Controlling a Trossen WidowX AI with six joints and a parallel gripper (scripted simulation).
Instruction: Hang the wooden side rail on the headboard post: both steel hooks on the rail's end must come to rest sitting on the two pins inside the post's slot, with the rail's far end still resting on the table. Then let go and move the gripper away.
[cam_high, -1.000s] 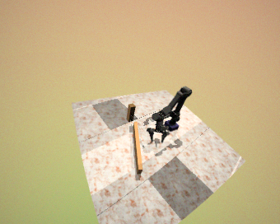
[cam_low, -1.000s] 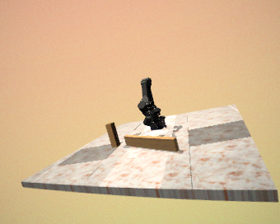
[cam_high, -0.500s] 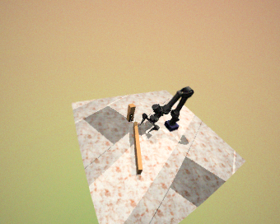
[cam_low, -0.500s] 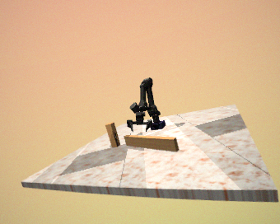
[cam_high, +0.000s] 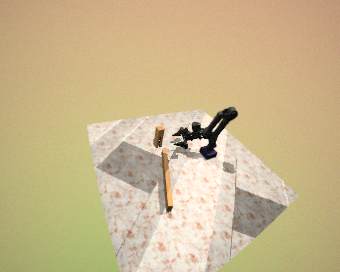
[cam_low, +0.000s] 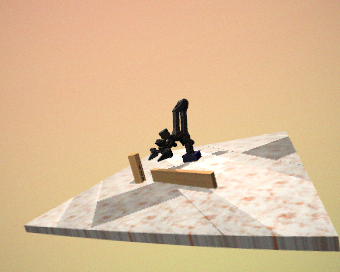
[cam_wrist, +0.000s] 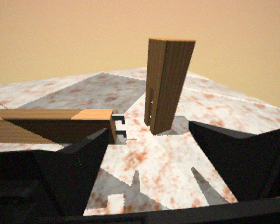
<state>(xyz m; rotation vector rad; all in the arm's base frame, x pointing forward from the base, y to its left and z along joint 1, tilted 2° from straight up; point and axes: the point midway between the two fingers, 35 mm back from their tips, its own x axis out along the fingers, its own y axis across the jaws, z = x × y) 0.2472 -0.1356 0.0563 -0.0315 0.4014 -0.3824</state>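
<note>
Right now the headboard post is 8 cm ahead of my gripper tip, 7 cm to the right of it and 2 cm below it.
</note>
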